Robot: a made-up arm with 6 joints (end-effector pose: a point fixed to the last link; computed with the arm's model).
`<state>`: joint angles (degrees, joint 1 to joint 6).
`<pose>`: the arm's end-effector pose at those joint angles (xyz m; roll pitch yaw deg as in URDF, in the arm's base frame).
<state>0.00 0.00 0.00 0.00 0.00 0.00</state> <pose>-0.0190 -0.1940 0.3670 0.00 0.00 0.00</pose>
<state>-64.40 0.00 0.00 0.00 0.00 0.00</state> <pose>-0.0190 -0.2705 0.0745 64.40 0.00 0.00</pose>
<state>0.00 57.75 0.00 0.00 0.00 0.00</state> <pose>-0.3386 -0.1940 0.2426 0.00 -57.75 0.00</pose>
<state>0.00 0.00 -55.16 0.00 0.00 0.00</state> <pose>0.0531 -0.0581 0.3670 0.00 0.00 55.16</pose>
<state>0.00 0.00 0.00 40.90 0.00 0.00</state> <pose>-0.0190 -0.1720 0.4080 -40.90 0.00 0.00</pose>
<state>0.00 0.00 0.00 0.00 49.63 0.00</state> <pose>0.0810 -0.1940 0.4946 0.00 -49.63 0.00</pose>
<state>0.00 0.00 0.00 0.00 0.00 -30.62</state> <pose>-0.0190 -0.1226 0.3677 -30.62 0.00 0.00</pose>
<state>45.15 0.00 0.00 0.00 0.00 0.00</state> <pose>-0.0190 0.0099 0.4435 -45.15 0.00 0.00</pose>
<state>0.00 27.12 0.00 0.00 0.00 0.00</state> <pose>-0.1846 -0.1940 0.3497 0.00 -27.12 0.00</pose>
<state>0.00 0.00 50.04 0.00 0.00 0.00</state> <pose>-0.1576 -0.2170 0.3670 0.00 0.00 -50.04</pose>
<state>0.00 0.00 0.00 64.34 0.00 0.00</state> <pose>-0.0190 -0.1485 0.4214 -64.34 0.00 0.00</pose>
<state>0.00 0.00 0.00 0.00 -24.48 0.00</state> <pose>-0.0982 -0.1940 0.3460 0.00 24.48 0.00</pose>
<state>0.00 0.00 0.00 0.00 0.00 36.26</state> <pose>-0.0190 -0.2637 0.3199 36.26 0.00 0.00</pose>
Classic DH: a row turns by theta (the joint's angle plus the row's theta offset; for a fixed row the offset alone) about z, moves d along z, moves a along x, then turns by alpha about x. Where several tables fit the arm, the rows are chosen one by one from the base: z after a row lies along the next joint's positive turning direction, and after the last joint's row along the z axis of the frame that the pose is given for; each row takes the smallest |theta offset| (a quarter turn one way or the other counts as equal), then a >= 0, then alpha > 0; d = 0 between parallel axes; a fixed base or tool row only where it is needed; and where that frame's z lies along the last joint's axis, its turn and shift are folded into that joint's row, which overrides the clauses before.
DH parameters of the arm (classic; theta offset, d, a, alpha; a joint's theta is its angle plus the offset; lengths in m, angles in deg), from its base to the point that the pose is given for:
base (fixed): -90 0.16 0 90
joint 1: -90 0.066 0.145 -90
joint 2: -90 0.057 0.047 -90
joint 3: -90 -0.343 0.071 -90
joint 4: 90 -0.006 0.181 90
joint 5: 0 0.029 -0.302 90
joint 6: 90 0.088 0.037 90
tool (fixed): 90 0.13 0 0

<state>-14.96 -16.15 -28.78 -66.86 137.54 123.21</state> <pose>0.4764 -0.5162 0.1907 -149.52 -6.17 -105.17</pose>
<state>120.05 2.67 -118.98 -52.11 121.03 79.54</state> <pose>0.1922 0.0990 -0.3451 72.26 10.15 34.02</pose>
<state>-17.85 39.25 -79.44 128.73 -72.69 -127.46</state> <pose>-0.2132 -0.3888 0.1256 171.28 -74.13 -32.24</pose>
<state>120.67 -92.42 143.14 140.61 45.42 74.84</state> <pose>0.3669 0.2036 0.3737 9.20 -30.89 128.80</pose>
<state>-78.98 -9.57 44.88 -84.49 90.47 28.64</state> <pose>-0.1693 -0.2065 -0.2638 47.94 40.24 -153.37</pose>
